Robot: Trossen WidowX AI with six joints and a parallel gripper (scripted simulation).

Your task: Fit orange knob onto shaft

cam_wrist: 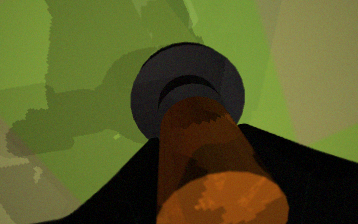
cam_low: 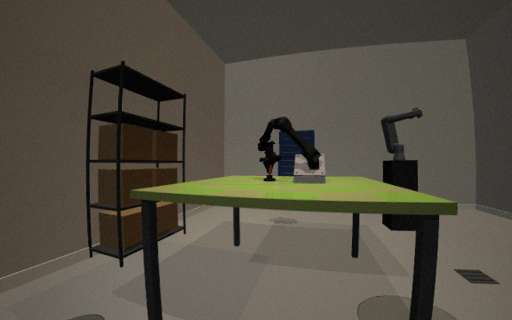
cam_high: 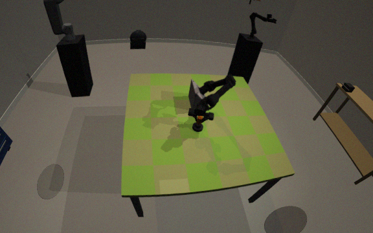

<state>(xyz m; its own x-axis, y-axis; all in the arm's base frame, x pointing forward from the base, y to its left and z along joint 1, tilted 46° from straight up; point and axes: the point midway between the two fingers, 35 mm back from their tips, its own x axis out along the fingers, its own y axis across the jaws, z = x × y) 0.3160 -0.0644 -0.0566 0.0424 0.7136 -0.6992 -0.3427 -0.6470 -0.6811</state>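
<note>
My gripper tip is now 30 mm below the orange knob. The rest, counted from my gripper tip: round pedestal: 40 mm below.
</note>
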